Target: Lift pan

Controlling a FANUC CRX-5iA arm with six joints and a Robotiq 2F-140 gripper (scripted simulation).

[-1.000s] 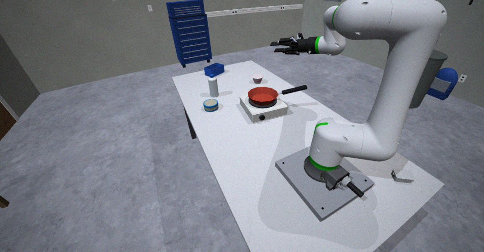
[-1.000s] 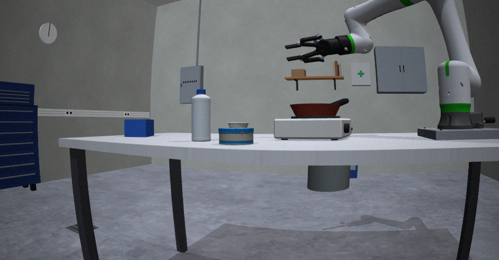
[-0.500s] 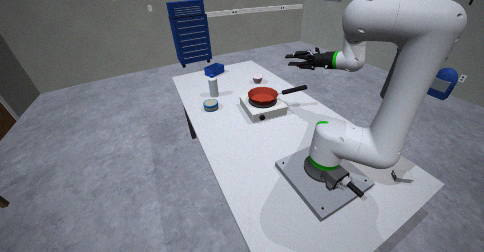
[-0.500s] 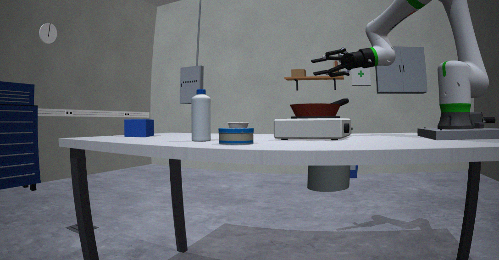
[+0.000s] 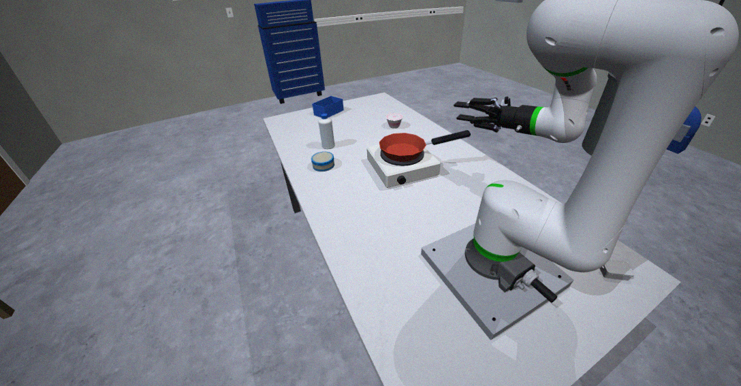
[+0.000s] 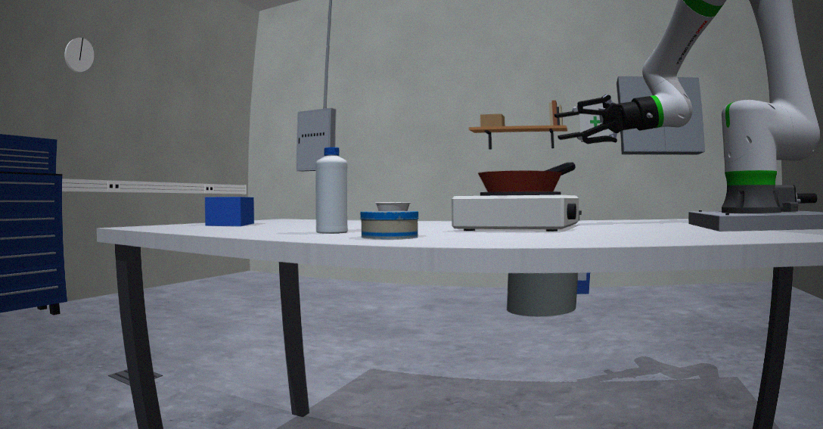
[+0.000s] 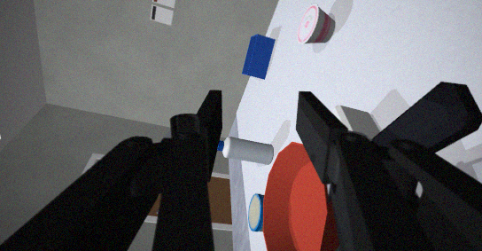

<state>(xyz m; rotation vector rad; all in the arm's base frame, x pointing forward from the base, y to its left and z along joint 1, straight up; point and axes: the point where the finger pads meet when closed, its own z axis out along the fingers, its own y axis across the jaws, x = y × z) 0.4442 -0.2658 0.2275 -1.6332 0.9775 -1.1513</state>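
The red pan lies 90 mm ahead of my hand, 150 mm to the left of it and 150 mm below it. Round my hand: white bottle: 470 mm ahead, 410 mm to the left, 180 mm below; round blue tin: 320 mm ahead, 490 mm to the left, 240 mm below; white hot plate: 100 mm ahead, 210 mm to the left, 220 mm below.
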